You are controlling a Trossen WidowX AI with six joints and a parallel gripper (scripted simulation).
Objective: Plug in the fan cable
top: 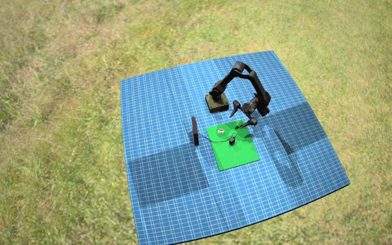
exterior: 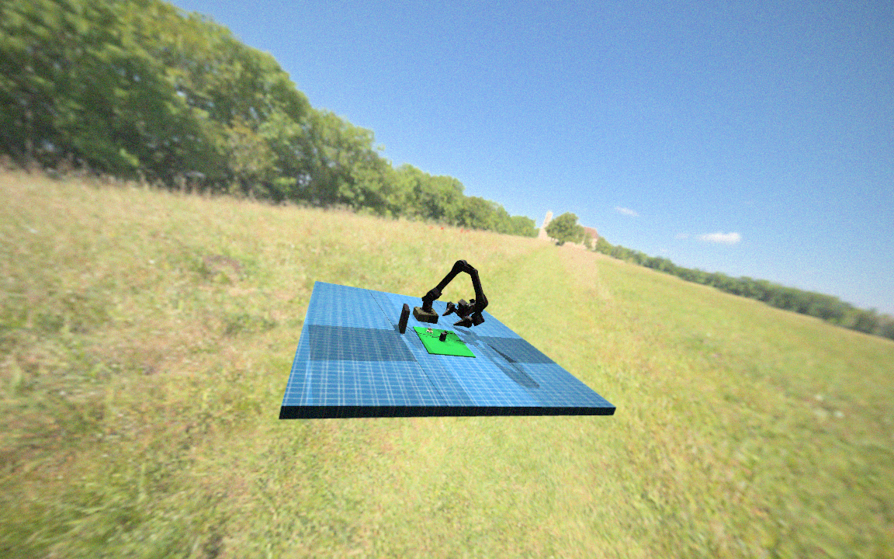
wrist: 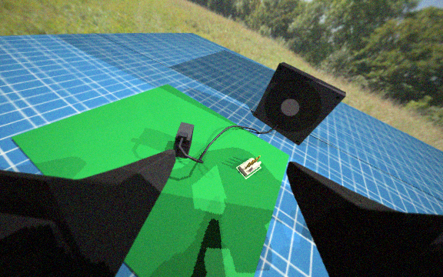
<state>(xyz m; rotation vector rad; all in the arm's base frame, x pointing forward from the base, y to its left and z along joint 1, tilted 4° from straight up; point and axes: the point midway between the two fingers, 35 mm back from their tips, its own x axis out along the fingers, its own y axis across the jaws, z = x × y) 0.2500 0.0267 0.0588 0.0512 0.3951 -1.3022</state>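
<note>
My gripper tip is now 70 mm short of the black fan plug, 50 mm to the left of it and 70 mm above it. The rest, counted from my gripper tip: pale fan header: 30 mm behind, 70 mm to the right, 90 mm below; green board: 70 mm ahead, 50 mm to the right, 100 mm below; black fan: 70 mm behind, 210 mm to the right, 30 mm below.
</note>
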